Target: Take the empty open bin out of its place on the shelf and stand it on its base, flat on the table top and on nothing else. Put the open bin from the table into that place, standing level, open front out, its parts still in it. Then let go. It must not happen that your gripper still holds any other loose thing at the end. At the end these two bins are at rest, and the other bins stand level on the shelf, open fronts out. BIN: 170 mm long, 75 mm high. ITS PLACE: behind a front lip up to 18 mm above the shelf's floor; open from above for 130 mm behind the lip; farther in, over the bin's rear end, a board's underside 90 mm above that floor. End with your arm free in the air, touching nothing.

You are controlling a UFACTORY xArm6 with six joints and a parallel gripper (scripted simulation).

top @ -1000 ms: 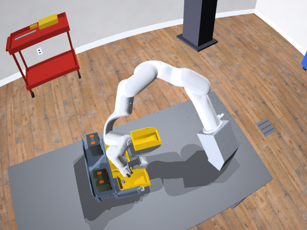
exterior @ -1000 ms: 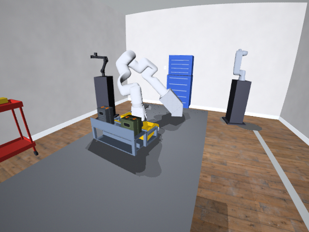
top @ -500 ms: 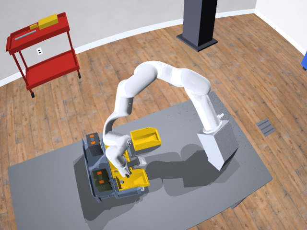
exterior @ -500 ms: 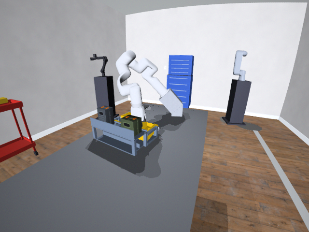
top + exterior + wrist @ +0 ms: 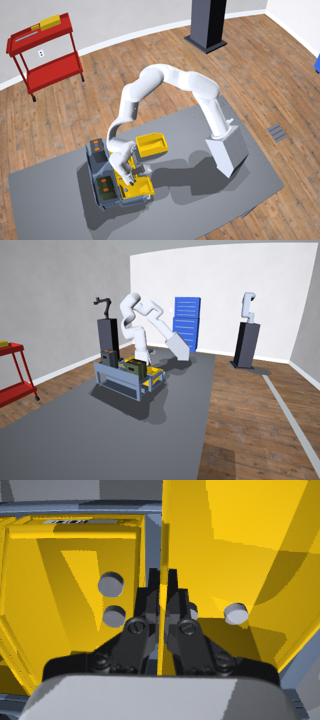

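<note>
Right now my hand is 7 cm past the shelf lip, 7 cm above it and 4 cm to the left of it. From my hand the other things lie so: olive box 15 cm ahead, 7 cm above, 1 cm to the right; dark grey box 22 cm to the right, 8 cm above, 7 cm ahead.
</note>
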